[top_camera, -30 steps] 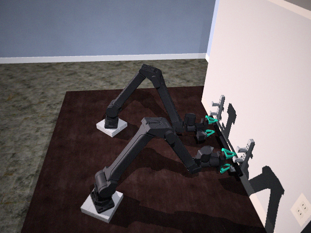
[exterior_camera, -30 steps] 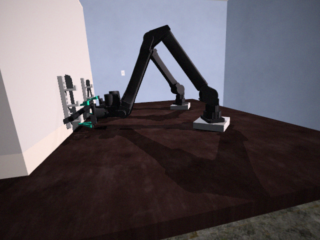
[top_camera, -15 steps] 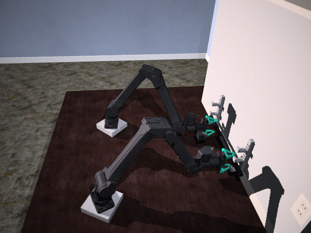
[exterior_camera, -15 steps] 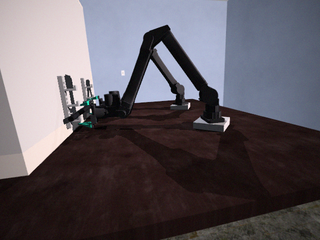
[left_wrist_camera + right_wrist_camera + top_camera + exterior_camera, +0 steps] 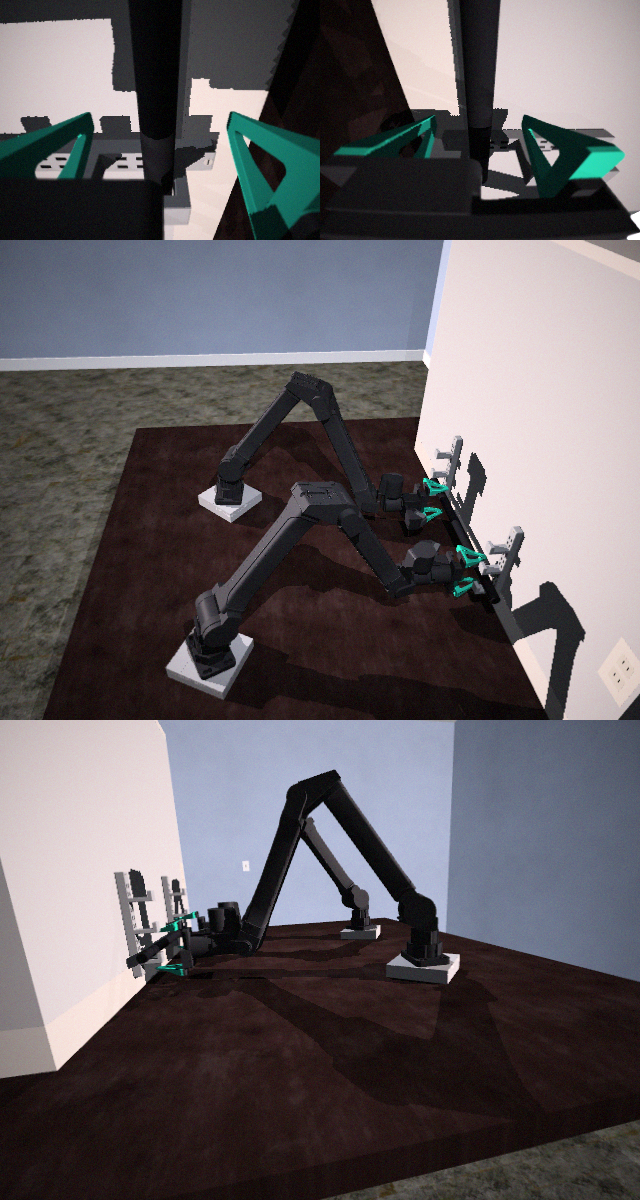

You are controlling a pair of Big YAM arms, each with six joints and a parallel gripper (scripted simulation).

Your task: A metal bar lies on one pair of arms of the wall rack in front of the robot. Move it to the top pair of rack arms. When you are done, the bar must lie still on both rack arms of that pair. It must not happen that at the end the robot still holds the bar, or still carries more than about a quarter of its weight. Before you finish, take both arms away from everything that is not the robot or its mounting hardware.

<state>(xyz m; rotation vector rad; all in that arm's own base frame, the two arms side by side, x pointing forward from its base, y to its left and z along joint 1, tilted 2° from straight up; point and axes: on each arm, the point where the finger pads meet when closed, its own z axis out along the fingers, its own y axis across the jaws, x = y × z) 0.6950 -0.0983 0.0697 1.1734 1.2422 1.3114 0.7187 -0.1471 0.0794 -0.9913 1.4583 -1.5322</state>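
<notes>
Right now the dark metal bar is 150 mm to the right of my left hand and 10 mm ahead of it. Round my left hand: white wall: 360 mm above, 200 mm ahead, 170 mm to the right.
My right gripper is now 150 mm to the right of the dark metal bar and 10 mm past it. Also, from my right hand: white wall (360 mm above, 180 mm ahead, 130 mm to the left).
</notes>
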